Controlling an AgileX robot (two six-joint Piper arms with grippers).
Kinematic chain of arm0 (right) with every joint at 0, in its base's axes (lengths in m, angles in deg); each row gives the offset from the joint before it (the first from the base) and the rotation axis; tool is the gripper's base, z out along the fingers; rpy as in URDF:
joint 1: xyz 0 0 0.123 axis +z
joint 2: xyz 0 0 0 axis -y
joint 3: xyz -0.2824 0 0.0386 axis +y
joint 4: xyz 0.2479 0 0.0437 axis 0.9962 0 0.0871
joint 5: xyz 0 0 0 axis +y
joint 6: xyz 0.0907 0 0.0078 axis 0.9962 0 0.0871
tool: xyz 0 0 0 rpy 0 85 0
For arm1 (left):
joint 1: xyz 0 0 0.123 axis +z
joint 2: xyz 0 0 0 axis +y
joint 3: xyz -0.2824 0 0.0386 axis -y
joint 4: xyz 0.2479 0 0.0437 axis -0.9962 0 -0.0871
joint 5: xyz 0 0 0 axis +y
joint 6: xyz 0.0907 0 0.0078 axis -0.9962 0 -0.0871
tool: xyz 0 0 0 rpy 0 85 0
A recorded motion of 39 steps. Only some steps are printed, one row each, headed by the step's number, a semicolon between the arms.
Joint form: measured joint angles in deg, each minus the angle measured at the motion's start. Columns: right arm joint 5, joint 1, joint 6, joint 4, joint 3, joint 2; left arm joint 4, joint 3, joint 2, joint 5, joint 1, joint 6.
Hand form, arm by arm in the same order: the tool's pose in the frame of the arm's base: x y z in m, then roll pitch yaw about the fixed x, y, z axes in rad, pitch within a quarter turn. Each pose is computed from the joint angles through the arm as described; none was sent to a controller.
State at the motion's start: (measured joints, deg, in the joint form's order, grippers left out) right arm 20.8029 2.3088 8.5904 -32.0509 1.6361 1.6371; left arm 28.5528 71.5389 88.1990 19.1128 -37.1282 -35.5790
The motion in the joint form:
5: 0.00 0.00 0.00 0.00 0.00 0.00; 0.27 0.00 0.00 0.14 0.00 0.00
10: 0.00 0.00 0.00 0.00 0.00 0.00; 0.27 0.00 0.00 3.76 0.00 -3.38
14: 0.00 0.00 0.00 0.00 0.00 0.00; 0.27 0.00 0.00 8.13 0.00 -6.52
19: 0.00 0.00 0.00 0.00 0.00 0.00; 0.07 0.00 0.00 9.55 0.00 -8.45
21: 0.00 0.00 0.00 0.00 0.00 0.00; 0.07 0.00 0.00 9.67 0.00 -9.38
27: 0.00 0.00 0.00 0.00 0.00 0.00; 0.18 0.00 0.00 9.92 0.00 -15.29
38: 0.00 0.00 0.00 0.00 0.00 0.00; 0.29 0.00 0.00 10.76 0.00 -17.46
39: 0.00 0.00 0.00 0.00 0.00 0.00; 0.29 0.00 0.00 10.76 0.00 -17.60
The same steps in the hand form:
5: 0.0523 -0.0151 0.1772 -2.0703 1.0974 -2.1770; 0.2771 -0.2280 0.3340 3.0395 1.0745 2.1961
10: 0.0523 -0.0151 0.1772 -2.0703 1.0974 -2.1770; 0.2731 -0.2282 0.3299 2.9879 1.0170 2.0922
14: 0.0523 -0.0151 0.1772 -2.0703 1.0974 -2.1770; 0.2681 -0.2282 0.3251 2.9703 0.9509 2.0116
19: 0.0523 -0.0151 0.1772 -2.0703 1.0974 -2.1770; 0.2665 -0.2281 0.3235 2.9415 0.9252 1.9565
21: 0.0523 -0.0151 0.1772 -2.0703 1.0974 -2.1770; 0.2664 -0.2280 0.3234 2.9225 0.9203 1.9307
27: 0.0523 -0.0151 0.1772 -2.0703 1.0974 -2.1770; 0.2660 -0.2281 0.3232 2.8027 0.8902 1.7736
38: 0.0523 -0.0151 0.1772 -2.0703 1.0974 -2.1770; 0.2650 -0.2281 0.3223 2.7771 0.8699 1.7248
39: 0.0523 -0.0151 0.1772 -2.0703 1.0974 -2.1770; 0.2650 -0.2281 0.3223 2.7744 0.8690 1.7212

